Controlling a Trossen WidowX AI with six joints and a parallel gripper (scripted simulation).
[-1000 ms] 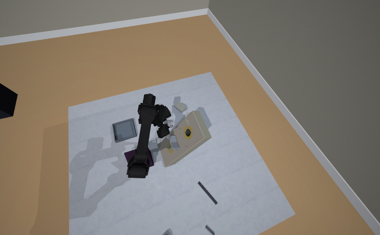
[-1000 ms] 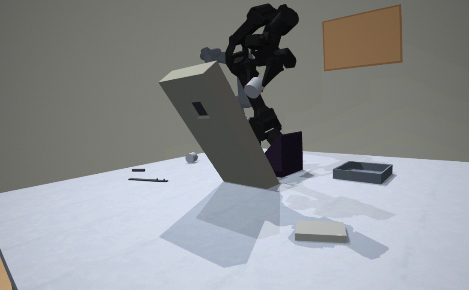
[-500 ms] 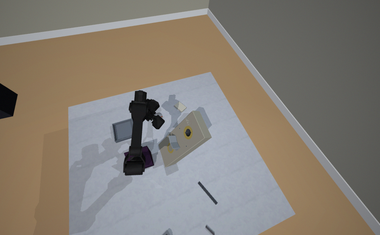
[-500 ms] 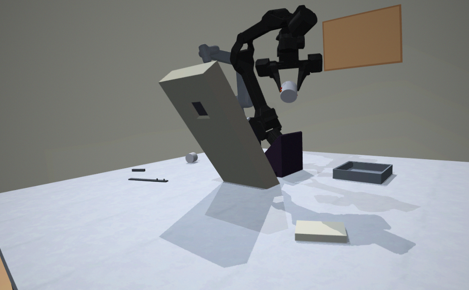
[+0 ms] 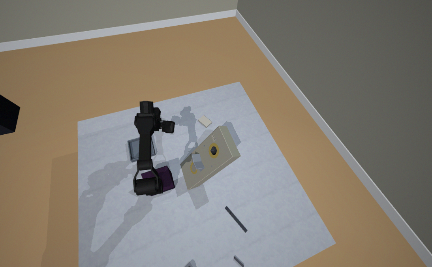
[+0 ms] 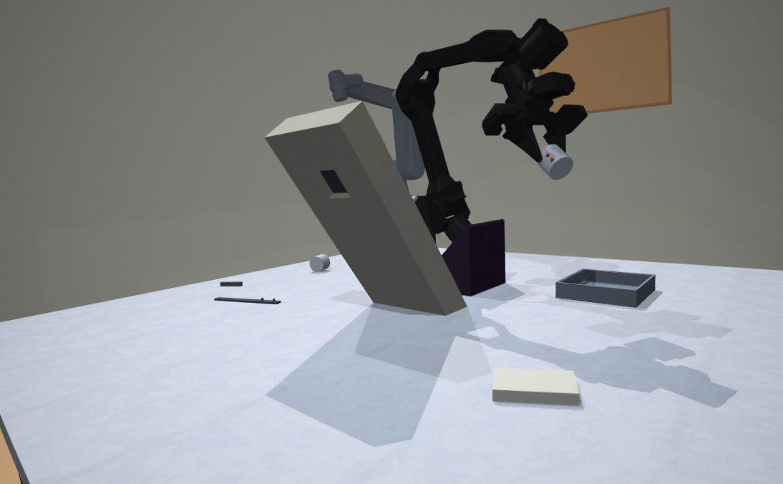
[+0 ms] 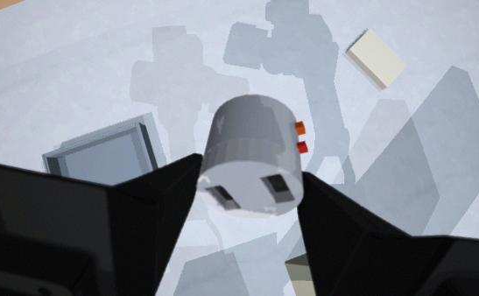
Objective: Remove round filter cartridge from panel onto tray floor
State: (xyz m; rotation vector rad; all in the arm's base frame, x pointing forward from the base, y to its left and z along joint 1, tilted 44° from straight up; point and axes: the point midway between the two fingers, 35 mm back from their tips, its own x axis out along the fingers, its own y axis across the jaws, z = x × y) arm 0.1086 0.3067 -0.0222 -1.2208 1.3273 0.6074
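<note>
My gripper tip is now 250 mm above the grey tray, 180 mm past it and 30 mm to the right of it. The rest, counted from my gripper tip: small grey cylinder 720 mm to the right, 240 mm below, 50 mm behind; then round filter cartridge right at my gripper tip; then cream flat block 290 mm ahead, 260 mm below, 110 mm to the left.
</note>
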